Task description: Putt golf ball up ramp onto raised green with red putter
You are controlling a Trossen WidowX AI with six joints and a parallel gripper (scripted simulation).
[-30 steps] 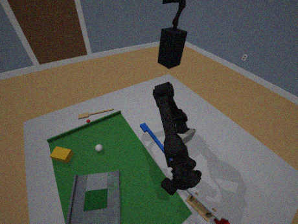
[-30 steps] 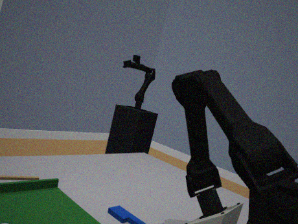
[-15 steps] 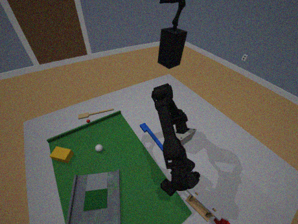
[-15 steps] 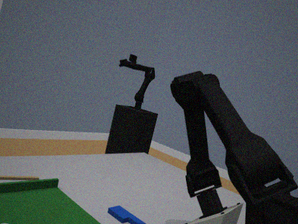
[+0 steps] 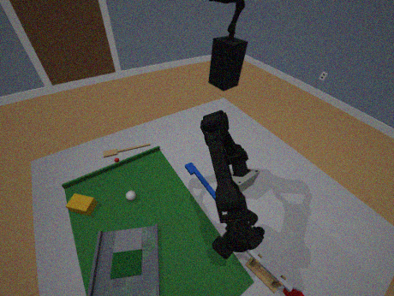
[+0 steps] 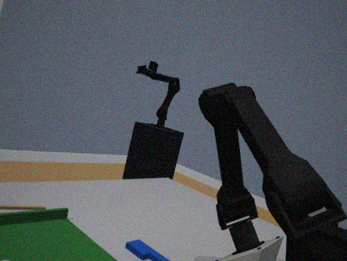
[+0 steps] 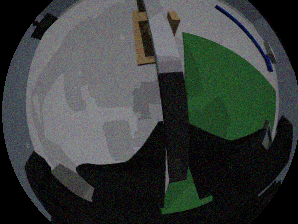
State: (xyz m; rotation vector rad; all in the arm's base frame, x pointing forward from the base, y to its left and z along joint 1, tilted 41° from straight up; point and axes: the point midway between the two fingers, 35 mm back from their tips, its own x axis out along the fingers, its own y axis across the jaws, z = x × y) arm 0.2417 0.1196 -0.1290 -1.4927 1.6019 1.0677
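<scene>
The wooden rack lies 13 cm to the left of my gripper tip and 1 cm behind it. The rest, counted from my gripper tip: white golf ball: 42 cm to the right, 21 cm ahead, 1 cm below; then green mat: 27 cm to the right, 23 cm ahead, 3 cm below; then yellow block: 50 cm to the right, 38 cm ahead.
</scene>
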